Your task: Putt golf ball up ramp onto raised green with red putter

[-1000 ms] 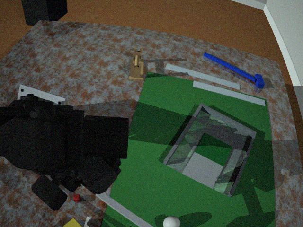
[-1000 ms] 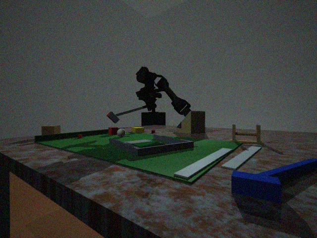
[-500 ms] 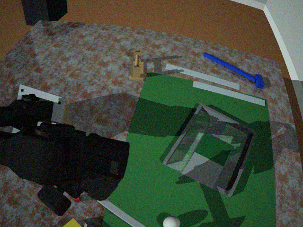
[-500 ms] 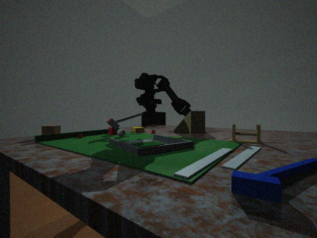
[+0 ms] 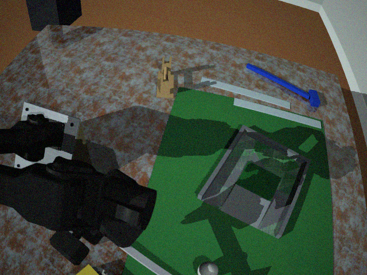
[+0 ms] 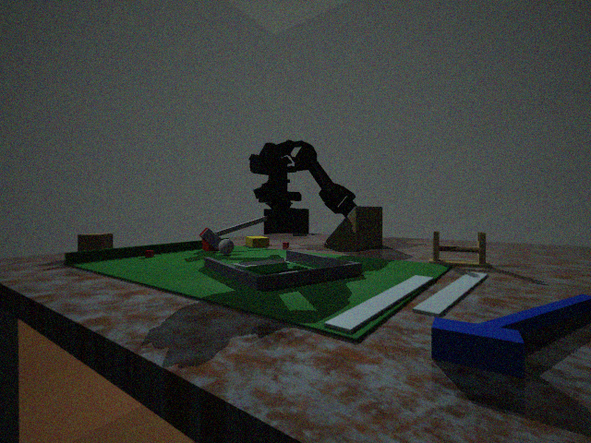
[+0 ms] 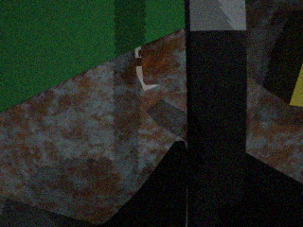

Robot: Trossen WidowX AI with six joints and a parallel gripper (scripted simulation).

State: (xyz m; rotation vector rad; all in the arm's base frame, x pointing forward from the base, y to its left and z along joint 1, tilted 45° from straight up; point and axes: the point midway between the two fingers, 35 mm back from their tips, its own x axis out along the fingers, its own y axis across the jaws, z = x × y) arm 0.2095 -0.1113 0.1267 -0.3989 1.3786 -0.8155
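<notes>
The yellow block is 12 cm to the right of my gripper tip, 7 cm below it and 1 cm behind it. From my gripper tip the other things lie so: white golf ball (21 cm ahead, 6 cm below); green mat (27 cm ahead, 18 cm to the left, 8 cm below); wooden rack (53 cm to the left, 5 cm below, 4 cm behind).
</notes>
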